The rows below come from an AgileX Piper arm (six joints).
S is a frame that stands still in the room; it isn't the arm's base.
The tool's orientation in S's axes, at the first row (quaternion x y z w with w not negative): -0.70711, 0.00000, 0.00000, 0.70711
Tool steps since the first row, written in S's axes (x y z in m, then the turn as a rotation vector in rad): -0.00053, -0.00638, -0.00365, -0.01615, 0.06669, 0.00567; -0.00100, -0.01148, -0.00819, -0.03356, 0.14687, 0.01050; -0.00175, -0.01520, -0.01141, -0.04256, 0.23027, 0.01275; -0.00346, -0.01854, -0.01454, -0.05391, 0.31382, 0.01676; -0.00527, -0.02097, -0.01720, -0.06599, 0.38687, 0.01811; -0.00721, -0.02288, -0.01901, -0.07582, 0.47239, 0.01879; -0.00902, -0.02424, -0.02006, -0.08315, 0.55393, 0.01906; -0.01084, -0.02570, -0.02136, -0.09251, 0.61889, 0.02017; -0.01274, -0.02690, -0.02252, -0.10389, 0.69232, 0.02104; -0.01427, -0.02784, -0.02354, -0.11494, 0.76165, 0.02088; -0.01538, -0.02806, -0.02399, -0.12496, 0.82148, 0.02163
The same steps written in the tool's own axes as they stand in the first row. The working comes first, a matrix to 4 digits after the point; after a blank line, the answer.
The tool's axes in the first row as the columns of a matrix, in S's axes (used below as rounded here):
1.0000, 0.0000, 0.0000
0.0000, 0.0000, 1.0000
0.0000, -1.0000, 0.0000

-0.00053, 0.00365, -0.00638, -0.01615, -0.00567, 0.06669; -0.00100, 0.00819, -0.01148, -0.03356, -0.01050, 0.14687; -0.00175, 0.01141, -0.01520, -0.04256, -0.01275, 0.23027; -0.00346, 0.01454, -0.01854, -0.05391, -0.01676, 0.31382; -0.00527, 0.01720, -0.02097, -0.06599, -0.01811, 0.38687; -0.00721, 0.01901, -0.02288, -0.07582, -0.01879, 0.47239; -0.00902, 0.02006, -0.02424, -0.08315, -0.01906, 0.55393; -0.01084, 0.02136, -0.02570, -0.09251, -0.02017, 0.61889; -0.01274, 0.02252, -0.02690, -0.10389, -0.02104, 0.69232; -0.01427, 0.02354, -0.02784, -0.11494, -0.02088, 0.76165; -0.01538, 0.02399, -0.02806, -0.12496, -0.02163, 0.82148
